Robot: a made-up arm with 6 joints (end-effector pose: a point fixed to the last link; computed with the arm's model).
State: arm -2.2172 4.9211 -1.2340 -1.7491 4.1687 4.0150
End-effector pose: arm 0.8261 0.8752 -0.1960 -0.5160 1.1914 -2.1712
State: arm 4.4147 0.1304 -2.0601 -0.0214 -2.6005 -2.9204
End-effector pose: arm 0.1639 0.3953 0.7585 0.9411 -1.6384 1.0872
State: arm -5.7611 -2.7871 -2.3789 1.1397 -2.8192 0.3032
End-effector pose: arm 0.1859 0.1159 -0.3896 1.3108 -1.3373 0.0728
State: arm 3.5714 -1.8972 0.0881 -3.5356 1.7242 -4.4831
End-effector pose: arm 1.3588 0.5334 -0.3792 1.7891 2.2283 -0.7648
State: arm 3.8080 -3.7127 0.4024 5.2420 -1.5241 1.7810
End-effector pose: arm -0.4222 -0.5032 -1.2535 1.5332 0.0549 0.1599
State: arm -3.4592 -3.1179 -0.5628 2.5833 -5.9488 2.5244
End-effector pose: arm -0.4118 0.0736 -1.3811 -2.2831 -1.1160 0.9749
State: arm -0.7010 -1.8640 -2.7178 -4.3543 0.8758 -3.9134
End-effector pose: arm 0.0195 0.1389 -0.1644 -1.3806 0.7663 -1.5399
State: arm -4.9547 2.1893 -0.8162 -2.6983 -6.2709 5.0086
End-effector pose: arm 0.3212 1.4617 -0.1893 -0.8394 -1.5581 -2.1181
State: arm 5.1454 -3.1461 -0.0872 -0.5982 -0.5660 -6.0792
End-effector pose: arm 0.1183 -0.0824 -1.4911 0.8940 2.3452 -0.2040
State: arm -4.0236 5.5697 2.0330 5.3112 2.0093 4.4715
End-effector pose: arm -0.0103 0.0800 0.9221 -2.6658 -0.7878 -1.3891
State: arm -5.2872 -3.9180 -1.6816 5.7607 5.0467 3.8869
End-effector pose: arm 0.4672 0.8894 0.1568 0.6636 -0.4077 -1.6405
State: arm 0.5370 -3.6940 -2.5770 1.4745 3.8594 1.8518
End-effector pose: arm 0.4100 0.2061 0.0242 -0.2245 2.7278 -0.9682
